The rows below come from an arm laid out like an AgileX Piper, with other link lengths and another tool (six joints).
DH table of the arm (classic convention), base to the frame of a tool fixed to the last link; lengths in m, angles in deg. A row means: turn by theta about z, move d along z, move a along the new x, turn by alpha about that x. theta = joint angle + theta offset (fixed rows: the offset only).
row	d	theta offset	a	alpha
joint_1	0.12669	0	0	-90
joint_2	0	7.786	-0.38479	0
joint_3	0	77.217	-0.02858	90
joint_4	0.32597	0	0	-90
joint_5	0	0	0	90
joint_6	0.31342	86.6	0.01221	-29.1
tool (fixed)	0.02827	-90	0	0
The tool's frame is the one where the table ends.
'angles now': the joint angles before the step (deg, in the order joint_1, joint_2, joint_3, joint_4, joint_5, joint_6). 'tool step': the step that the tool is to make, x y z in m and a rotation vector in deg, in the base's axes. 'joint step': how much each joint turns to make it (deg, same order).
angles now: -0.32 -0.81 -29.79 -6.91 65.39 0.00
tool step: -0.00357 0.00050 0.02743 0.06 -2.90 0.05
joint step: -0.01 -0.03 -2.87 0.10 0.00 0.00
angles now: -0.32 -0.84 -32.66 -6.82 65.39 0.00
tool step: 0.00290 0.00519 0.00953 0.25 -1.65 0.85
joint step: 0.00 -0.09 -0.23 0.90 -1.37 -0.39
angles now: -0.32 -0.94 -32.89 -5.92 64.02 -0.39
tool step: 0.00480 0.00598 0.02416 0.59 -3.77 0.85
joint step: -0.01 0.00 -0.87 1.02 -2.91 -0.01
